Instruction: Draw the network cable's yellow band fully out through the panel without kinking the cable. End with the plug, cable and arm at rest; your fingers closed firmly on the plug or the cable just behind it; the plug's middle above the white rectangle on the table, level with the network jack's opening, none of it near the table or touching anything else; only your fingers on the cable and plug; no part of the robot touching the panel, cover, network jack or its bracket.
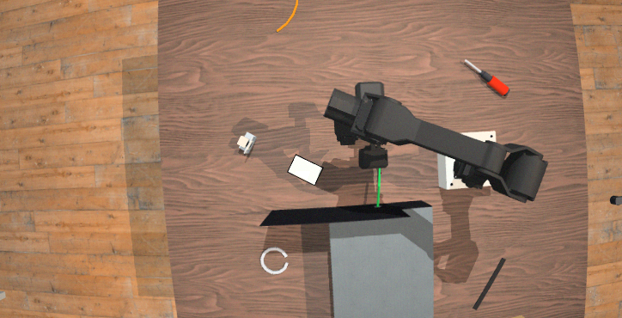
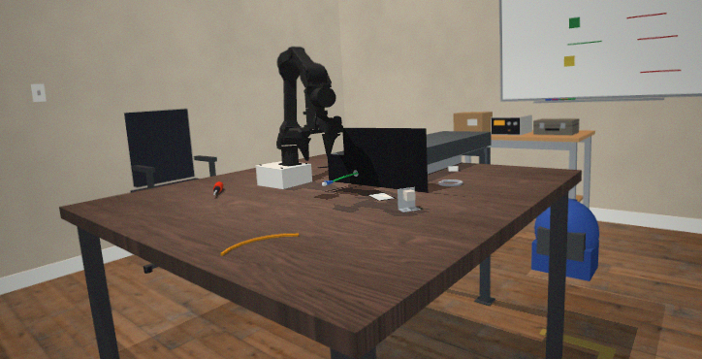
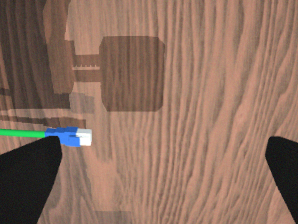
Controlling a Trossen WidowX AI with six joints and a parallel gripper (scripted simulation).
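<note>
My gripper is now 13 cm above the blue plug, 7 cm to the right of it and 5 cm past it. Also, from my hand: black panel (22 cm to the left, 10 cm ahead, 6 cm below); then red screwdriver (36 cm behind, 18 cm to the right, 14 cm below); then white rectangle (16 cm below, 15 cm ahead, 12 cm to the left).
</note>
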